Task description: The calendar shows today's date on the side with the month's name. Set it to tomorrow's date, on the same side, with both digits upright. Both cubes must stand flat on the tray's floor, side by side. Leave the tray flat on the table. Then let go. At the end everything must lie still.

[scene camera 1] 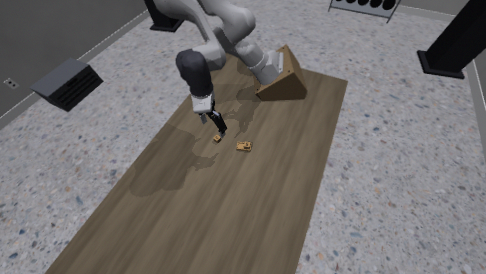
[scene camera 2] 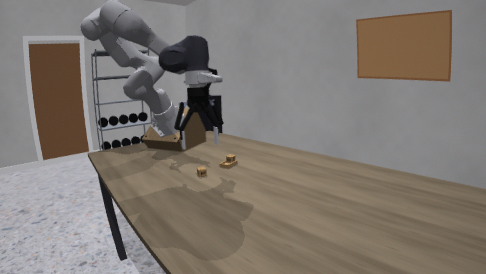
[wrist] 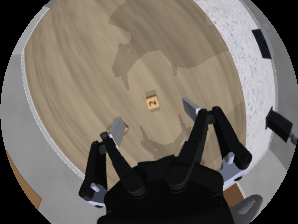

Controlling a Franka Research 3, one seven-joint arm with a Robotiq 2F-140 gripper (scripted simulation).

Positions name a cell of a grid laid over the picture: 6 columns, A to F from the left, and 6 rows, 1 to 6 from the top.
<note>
In view: my gripper (scene camera 2: C4).
My gripper shows as well in the wrist view (wrist: D4).
</note>
